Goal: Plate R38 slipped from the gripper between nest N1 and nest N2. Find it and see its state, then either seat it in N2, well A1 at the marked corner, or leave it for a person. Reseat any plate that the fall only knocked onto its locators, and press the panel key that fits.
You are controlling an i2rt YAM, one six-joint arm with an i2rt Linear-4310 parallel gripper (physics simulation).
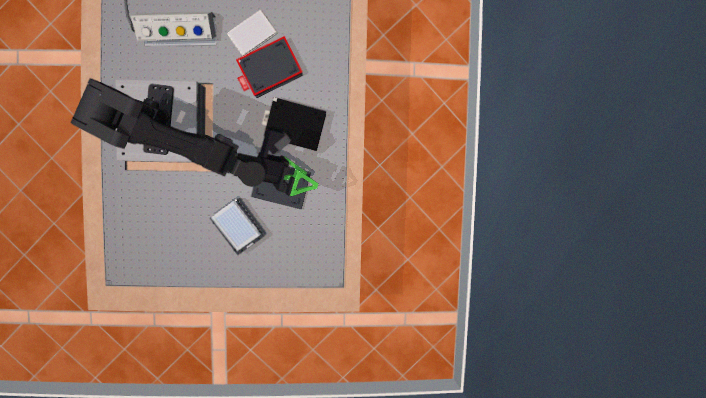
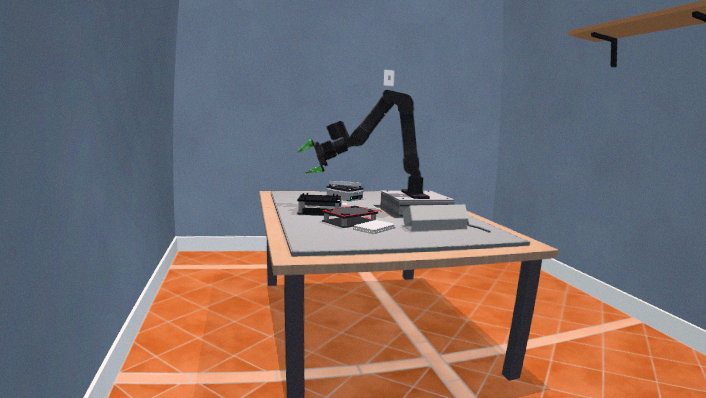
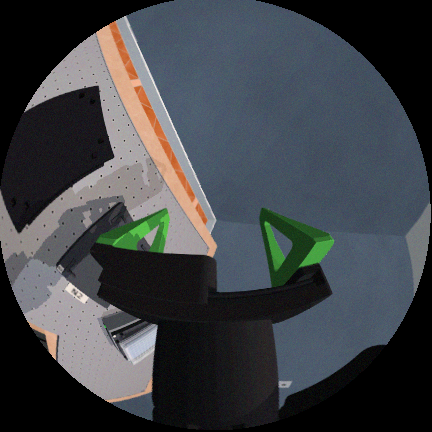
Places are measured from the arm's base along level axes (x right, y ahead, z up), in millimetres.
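Pixels of known places: gripper, between the fingertips: (image 1: pixel 311 180) (image 2: pixel 301 162) (image 3: pixel 213 212); arm's base, origin of its link: (image 1: pixel 159 119) (image 2: pixel 414 195).
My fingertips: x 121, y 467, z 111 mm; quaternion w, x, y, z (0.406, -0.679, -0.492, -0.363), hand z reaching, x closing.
Note:
Ahead of a thing's pixels: the offset from my fingertips to its top centre.
My gripper (image 1: pixel 303 176) (image 2: pixel 302 162) (image 3: pixel 213 212) is open and empty, high above the table, over the dark grey nest N2 {dx +30, dy -99, dz -156 mm} (image 1: pixel 270 195) (image 3: pixel 82 267). The arm hides part of N2. The black-topped nest N1 {dx -159, dy -72, dz -111 mm} (image 1: pixel 302 125) (image 2: pixel 320 199) (image 3: pixel 60 150) stands beside it. A white plate-like piece {dx -426, dy -241, dz -166 mm} (image 1: pixel 252 31) (image 2: pixel 374 227) lies flat against the red-edged nest {dx -324, dy -170, dz -134 mm} (image 1: pixel 270 66) (image 2: pixel 350 212). No label for R38 is readable. The key panel {dx -405, dy -462, dz -96 mm} (image 1: pixel 172 27) (image 2: pixel 435 218) has white, green, yellow and blue keys.
A device with a pale blue, clear-topped plate {dx +167, dy -214, dz -92 mm} (image 1: pixel 237 226) (image 2: pixel 345 187) (image 3: pixel 140 344) stands on the other side of N2 from N1. The arm's base box (image 1: pixel 132 150) (image 2: pixel 392 204) is at one side of the table. The wooden table rim (image 1: pixel 225 299) (image 2: pixel 400 265) surrounds the perforated mat.

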